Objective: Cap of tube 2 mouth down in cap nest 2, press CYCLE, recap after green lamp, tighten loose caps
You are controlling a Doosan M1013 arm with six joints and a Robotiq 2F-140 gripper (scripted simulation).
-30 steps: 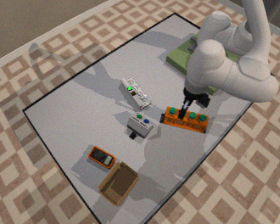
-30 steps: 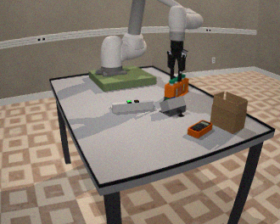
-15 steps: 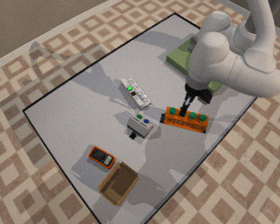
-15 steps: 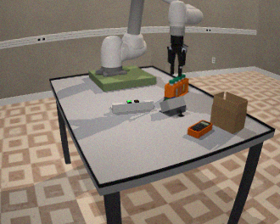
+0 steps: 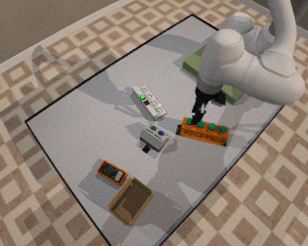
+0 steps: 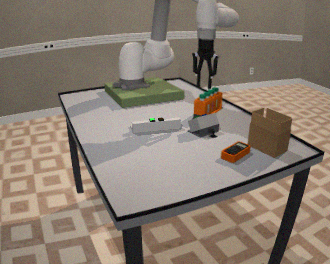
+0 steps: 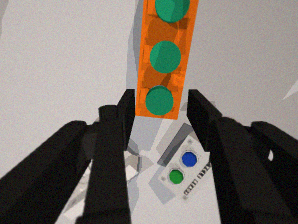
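Right now my hand is 14 cm short of the green key, 12 cm to the left of it and 12 cm above it. Round my hand: blue key 13 cm ahead, 8 cm to the right, 12 cm below; then orange multimeter 41 cm ahead, 10 cm to the right, 17 cm below; then grey key housing 15 cm ahead, 10 cm to the right, 13 cm below.
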